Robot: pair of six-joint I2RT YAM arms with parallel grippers.
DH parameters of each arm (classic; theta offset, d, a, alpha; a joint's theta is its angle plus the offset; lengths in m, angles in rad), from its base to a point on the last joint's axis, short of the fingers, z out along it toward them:
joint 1: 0 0.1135 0.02 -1.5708
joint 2: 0 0 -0.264 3.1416
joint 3: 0.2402 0 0.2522 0
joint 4: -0.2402 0 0.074 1.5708
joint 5: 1.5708 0 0 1.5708
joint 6: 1.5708 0.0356 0 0
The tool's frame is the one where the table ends.
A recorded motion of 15 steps. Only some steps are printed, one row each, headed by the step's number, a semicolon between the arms.
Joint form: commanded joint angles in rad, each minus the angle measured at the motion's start. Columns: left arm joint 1, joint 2, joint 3, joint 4, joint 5, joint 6; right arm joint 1, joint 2, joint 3, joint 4, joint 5, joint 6.
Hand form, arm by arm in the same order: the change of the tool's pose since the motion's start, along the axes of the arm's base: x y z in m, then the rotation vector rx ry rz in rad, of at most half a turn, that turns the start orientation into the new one. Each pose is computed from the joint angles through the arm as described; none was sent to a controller.
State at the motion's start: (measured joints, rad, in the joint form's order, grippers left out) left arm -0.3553 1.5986 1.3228 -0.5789 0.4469 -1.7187; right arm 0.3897 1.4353 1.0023 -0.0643 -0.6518 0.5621
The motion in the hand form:
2: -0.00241 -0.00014 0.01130 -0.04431 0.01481 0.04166; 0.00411 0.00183 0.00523 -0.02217 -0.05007 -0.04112
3: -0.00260 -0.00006 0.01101 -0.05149 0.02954 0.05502; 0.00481 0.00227 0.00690 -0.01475 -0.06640 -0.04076
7: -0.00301 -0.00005 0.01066 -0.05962 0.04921 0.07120; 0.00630 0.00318 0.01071 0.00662 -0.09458 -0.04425
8: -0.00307 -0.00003 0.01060 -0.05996 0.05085 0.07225; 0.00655 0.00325 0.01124 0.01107 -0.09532 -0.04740
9: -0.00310 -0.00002 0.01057 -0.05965 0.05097 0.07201; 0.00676 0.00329 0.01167 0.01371 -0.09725 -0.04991
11: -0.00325 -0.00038 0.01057 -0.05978 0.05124 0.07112; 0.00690 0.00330 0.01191 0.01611 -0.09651 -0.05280
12: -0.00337 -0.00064 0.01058 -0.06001 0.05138 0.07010; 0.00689 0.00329 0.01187 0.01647 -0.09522 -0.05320
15: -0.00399 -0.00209 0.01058 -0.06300 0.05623 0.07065; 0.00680 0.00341 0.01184 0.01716 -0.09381 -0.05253
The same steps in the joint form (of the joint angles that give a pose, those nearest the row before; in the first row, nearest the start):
2: -0.0023 -0.0183 0.0168 -0.0027 0.0053 -0.0710; 0.0057 0.0061 0.0183 0.0160 0.0599 -0.0164
3: -0.0023 -0.0183 0.0164 -0.0050 0.0054 -0.0908; 0.0061 0.0061 0.0183 0.0339 0.0595 -0.0164
7: -0.0027 -0.0183 0.0164 -0.0099 0.0053 -0.1152; 0.0069 0.0061 0.0183 0.0744 0.0591 -0.0057
8: -0.0027 -0.0183 0.0164 -0.0107 0.0053 -0.1167; 0.0069 0.0061 0.0183 0.0801 0.0603 0.0000
9: -0.0027 -0.0183 0.0164 -0.0110 0.0053 -0.1164; 0.0069 0.0061 0.0183 0.0847 0.0618 0.0031
11: -0.0038 -0.0183 0.0164 -0.0111 0.0054 -0.1167; 0.0069 0.0061 0.0183 0.0874 0.0633 0.0073
12: -0.0046 -0.0183 0.0164 -0.0111 0.0057 -0.1167; 0.0069 0.0061 0.0183 0.0870 0.0633 0.0084
15: -0.0091 -0.0183 0.0164 -0.0111 0.0057 -0.1243; 0.0072 0.0061 0.0183 0.0866 0.0625 0.0095

